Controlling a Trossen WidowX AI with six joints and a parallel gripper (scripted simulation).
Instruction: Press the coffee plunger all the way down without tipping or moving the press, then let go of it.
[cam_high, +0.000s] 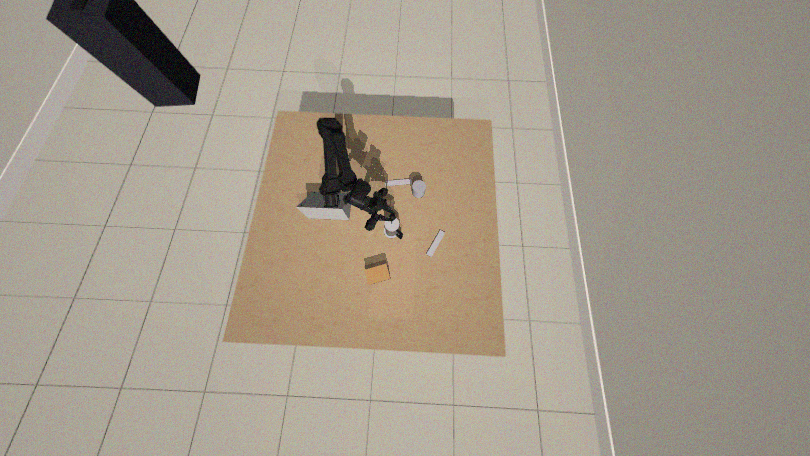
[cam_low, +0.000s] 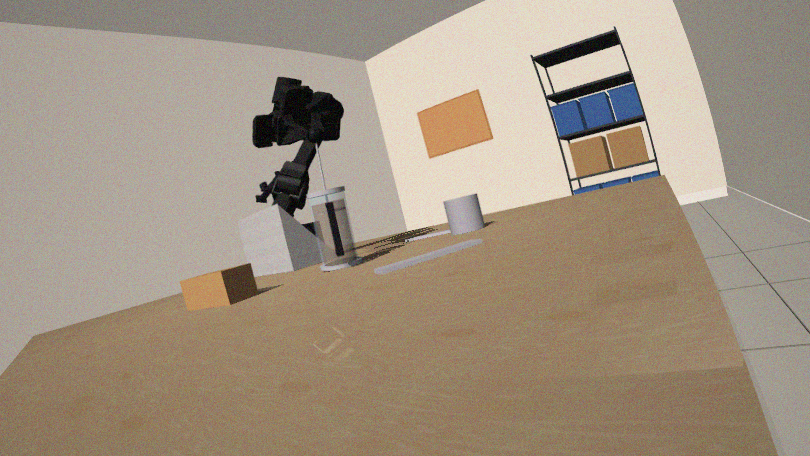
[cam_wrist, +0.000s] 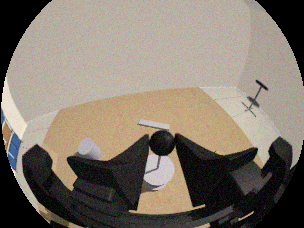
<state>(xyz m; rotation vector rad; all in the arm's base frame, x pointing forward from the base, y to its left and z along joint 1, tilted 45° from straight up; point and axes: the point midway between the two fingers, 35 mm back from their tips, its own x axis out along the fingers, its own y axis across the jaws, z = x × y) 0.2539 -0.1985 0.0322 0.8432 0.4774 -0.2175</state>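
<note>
Now: gripper tip 120 mm above the coffee press. From my gripper tip the other things lie so: orange box (220 mm below, 210 mm to the right, 100 mm behind).
</note>
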